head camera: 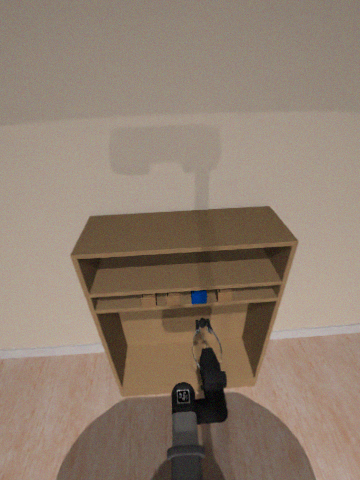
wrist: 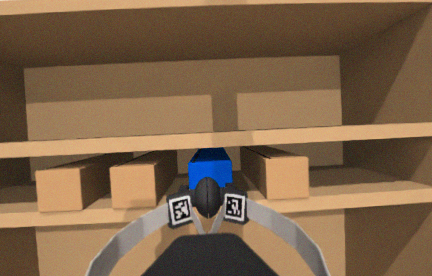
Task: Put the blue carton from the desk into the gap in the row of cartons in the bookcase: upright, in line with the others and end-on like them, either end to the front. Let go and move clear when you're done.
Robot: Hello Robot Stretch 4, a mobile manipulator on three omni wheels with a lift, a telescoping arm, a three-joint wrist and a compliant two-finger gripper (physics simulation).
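Observation:
The blue carton stands end-on on the bookcase's middle shelf, in the gap between a tan carton on its left and a tan carton on its right, apart from both. Its front end looks about in line with theirs. My gripper is shut, its fingertips together, with nothing between them. It is in front of the blue carton and, in the wrist view, covers the lower part of its end. In the head view a space shows between the fingertips and the carton.
Another tan carton stands at the left of the row. The bookcase has a shelf board close above the cartons and side walls at both ends. The wall is behind it.

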